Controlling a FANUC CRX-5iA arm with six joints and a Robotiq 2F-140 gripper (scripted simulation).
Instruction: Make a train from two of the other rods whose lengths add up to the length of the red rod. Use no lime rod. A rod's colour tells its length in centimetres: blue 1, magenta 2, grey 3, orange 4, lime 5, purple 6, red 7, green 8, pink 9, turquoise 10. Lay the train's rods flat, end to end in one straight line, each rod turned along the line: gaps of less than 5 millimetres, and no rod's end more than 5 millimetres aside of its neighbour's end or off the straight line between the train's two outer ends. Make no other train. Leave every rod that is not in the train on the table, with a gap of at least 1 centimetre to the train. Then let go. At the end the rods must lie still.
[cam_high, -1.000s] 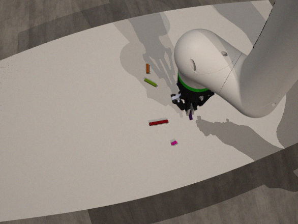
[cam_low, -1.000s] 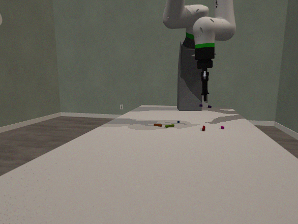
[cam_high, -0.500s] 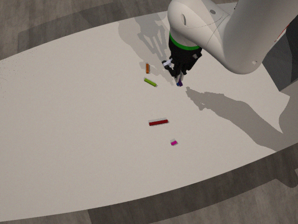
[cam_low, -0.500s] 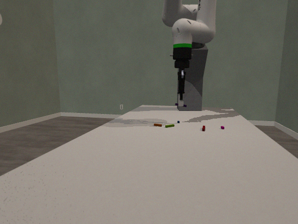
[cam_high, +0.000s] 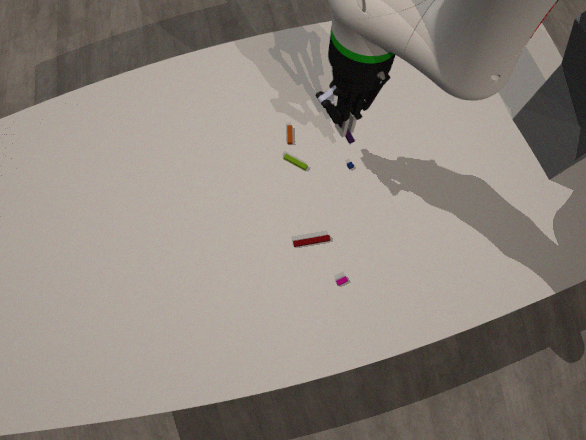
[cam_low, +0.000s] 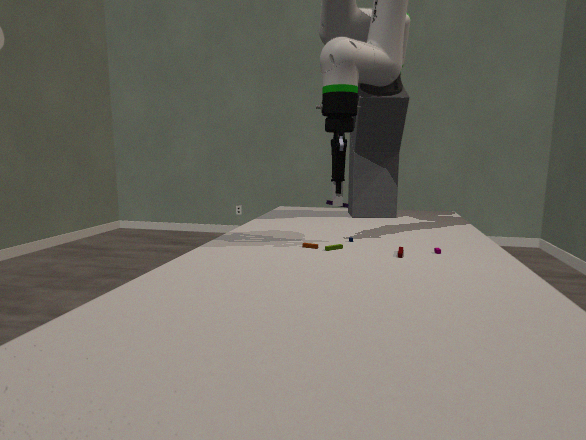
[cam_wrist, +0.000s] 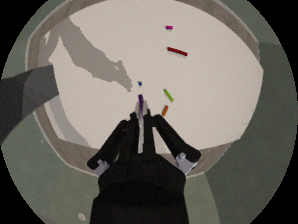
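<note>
The blue rod is 130 mm below my hand, 40 mm to the left of it and 10 mm behind it. The rest, counted from my hand: purple rod: 30 mm below; then lime rod: 130 mm below, 90 mm ahead; then orange rod: 130 mm below, 90 mm ahead, 60 mm to the right.
</note>
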